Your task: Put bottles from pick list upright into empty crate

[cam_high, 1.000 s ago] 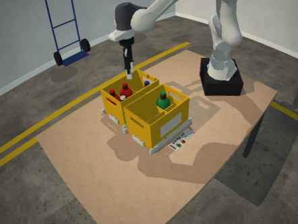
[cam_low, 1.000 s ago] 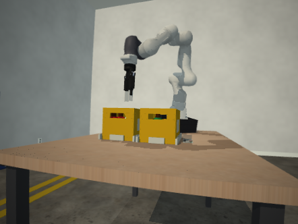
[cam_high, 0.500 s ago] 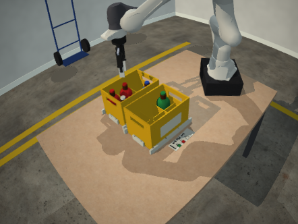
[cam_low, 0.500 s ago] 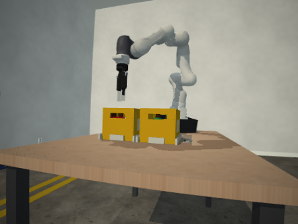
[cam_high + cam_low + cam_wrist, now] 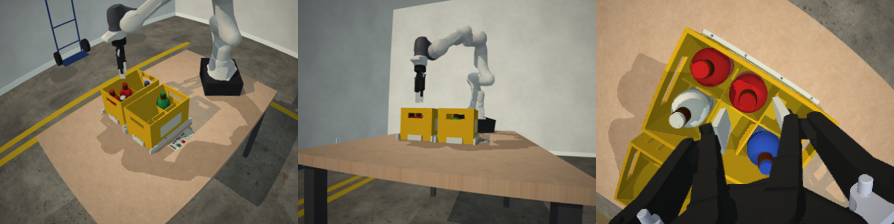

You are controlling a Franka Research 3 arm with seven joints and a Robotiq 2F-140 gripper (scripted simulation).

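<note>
My gripper is now 160 mm above the red-label bottle. Also, from my hand: white-capped bottle: 80 mm ahead, 100 mm to the left, 160 mm below; then blue-label bottle: 100 mm behind, 80 mm to the left, 160 mm below; then green bottle: 100 mm behind, 210 mm to the left, 160 mm below.
</note>
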